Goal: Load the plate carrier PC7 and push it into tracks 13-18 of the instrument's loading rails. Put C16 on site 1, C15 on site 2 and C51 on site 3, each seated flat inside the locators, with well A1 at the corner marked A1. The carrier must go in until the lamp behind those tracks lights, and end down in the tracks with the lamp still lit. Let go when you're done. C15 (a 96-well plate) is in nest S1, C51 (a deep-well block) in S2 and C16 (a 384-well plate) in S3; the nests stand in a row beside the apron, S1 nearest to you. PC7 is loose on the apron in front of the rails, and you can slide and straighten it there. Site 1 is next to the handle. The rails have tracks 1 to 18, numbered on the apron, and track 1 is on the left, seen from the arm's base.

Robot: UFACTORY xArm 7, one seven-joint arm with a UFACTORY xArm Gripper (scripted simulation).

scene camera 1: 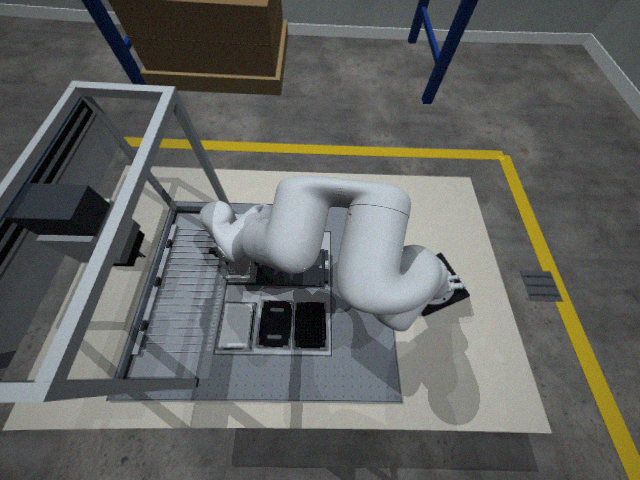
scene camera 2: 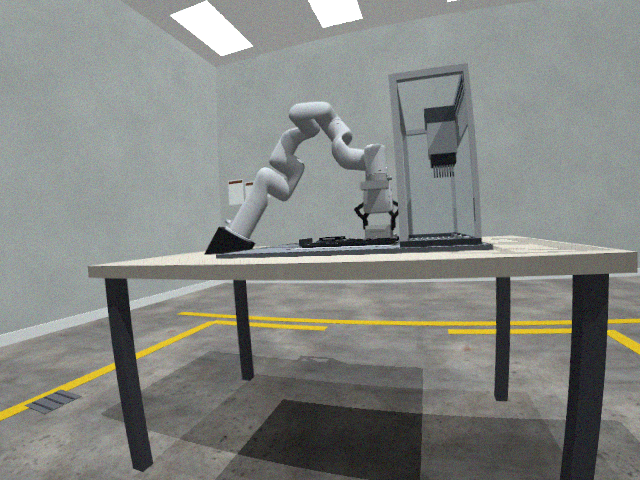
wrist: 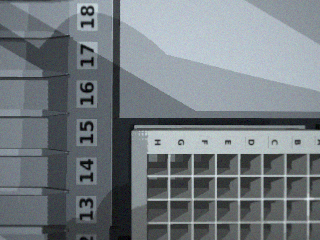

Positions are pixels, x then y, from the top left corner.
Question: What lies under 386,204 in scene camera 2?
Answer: My gripper.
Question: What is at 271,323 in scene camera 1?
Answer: A nest S2.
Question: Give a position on a dark carrier PC7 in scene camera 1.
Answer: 316,276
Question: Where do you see a black 96-well plate C15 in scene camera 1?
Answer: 308,314
